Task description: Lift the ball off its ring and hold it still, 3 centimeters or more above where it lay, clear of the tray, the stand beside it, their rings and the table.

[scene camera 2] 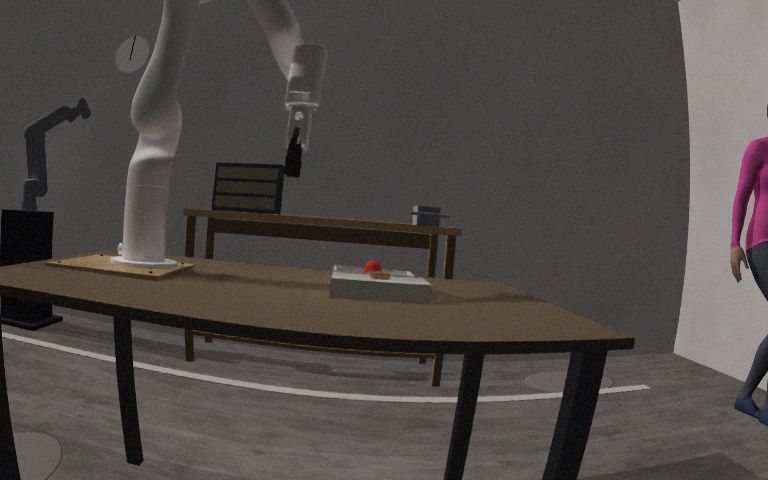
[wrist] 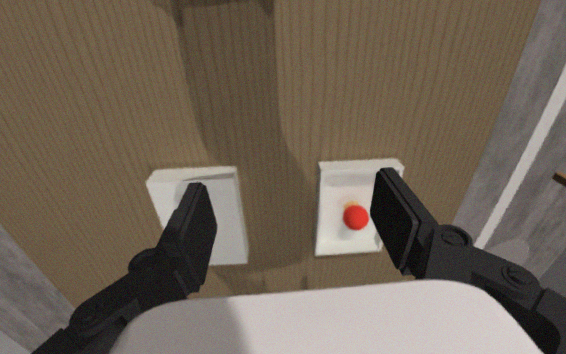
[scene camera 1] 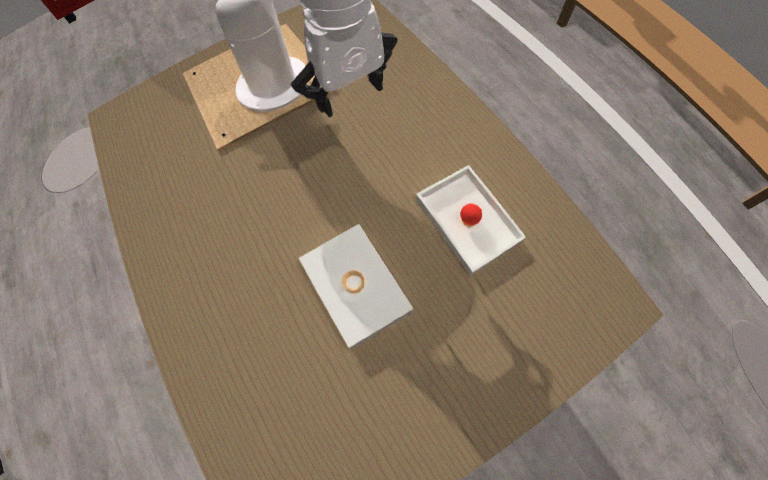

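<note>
The red ball point(scene camera 1: 471, 214) point(scene camera 2: 372, 266) point(wrist: 356, 217) sits on its ring, inside the white walled tray point(scene camera 1: 442, 233) point(wrist: 321, 210). A sliver of the ball's orange ring point(wrist: 351, 204) shows beside it in the wrist view. The white stand point(scene camera 1: 373, 302) point(scene camera 2: 379, 291) point(wrist: 230, 220) stands beside the tray and bears an empty orange ring point(scene camera 1: 353, 281) point(scene camera 2: 380, 275). My gripper point(scene camera 1: 354, 97) point(scene camera 2: 292, 172) point(wrist: 292, 198) is open and empty. It hangs high above the table, on the robot-base side of the tray and stand. In the wrist view one finger hides the stand's ring.
The wooden table point(scene camera 1: 237, 339) point(scene camera 2: 254, 305) point(wrist: 100, 100) carries the arm's base on a light board point(scene camera 1: 212, 113) point(scene camera 2: 84, 262). A second table point(scene camera 1: 679, 73) point(scene camera 2: 339, 221) stands beyond it, bearing a drawer unit point(scene camera 2: 248, 187) and a small grey object point(scene camera 2: 426, 215). A person point(scene camera 2: 756, 198) stands at the right.
</note>
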